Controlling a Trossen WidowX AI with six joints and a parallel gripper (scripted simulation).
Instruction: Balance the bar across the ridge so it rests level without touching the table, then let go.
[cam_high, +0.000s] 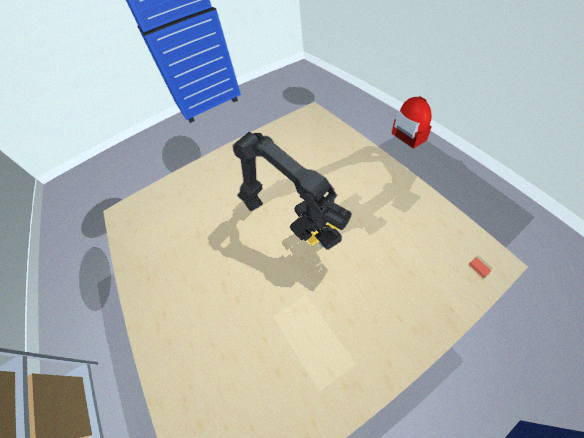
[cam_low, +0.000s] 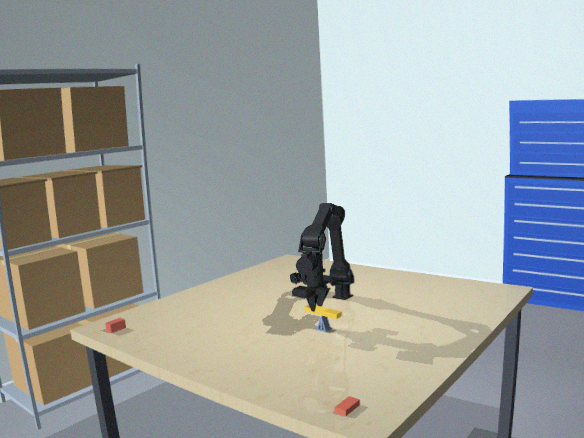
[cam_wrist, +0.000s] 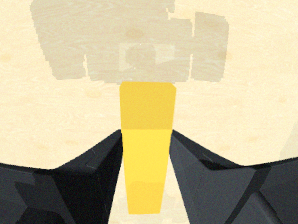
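Right now the yellow bar is 30 mm to the left of my gripper tip. Also, from my gripper tip: red block (410 mm ahead, 610 mm to the right, 50 mm below).
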